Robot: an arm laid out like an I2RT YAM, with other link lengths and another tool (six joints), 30 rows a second.
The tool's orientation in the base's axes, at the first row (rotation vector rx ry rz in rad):
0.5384 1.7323 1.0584
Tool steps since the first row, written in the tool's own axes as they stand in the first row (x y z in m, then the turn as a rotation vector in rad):
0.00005 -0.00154 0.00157 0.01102 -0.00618 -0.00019
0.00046 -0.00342 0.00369 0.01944 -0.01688 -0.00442
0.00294 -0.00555 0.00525 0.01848 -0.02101 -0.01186
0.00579 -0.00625 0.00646 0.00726 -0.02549 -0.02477
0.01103 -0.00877 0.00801 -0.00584 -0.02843 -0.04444
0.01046 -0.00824 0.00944 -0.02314 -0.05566 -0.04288
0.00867 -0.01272 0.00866 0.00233 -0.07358 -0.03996
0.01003 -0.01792 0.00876 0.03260 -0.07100 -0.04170
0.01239 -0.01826 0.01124 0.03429 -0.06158 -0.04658
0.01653 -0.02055 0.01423 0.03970 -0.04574 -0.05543
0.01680 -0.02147 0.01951 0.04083 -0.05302 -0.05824
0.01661 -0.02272 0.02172 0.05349 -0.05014 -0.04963
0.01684 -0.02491 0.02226 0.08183 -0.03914 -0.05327
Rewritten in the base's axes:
0.00158 -0.00013 -0.00152 -0.00393 0.00502 -0.01091
0.00356 0.00006 -0.00359 -0.00993 0.00410 -0.02381
0.00421 0.00146 -0.00687 -0.01580 -0.00178 -0.02590
0.00423 0.00373 -0.00908 -0.02242 -0.01777 -0.02230
0.00380 0.00700 -0.01412 -0.03459 -0.03712 -0.01560
0.00527 0.00742 -0.01355 -0.02297 -0.06365 -0.02989
0.00581 0.00343 -0.01632 -0.02857 -0.05258 -0.05861
0.00596 0.00180 -0.02144 -0.04275 -0.02915 -0.07187
0.00729 0.00440 -0.02326 -0.04896 -0.02496 -0.06417
0.00858 0.00754 -0.02770 -0.06102 -0.01624 -0.05247
0.01337 0.00940 -0.02927 -0.06318 -0.02031 -0.05887
0.01559 0.00950 -0.03050 -0.06085 -0.00580 -0.06404
0.01624 0.00876 -0.03254 -0.07695 0.01979 -0.06895

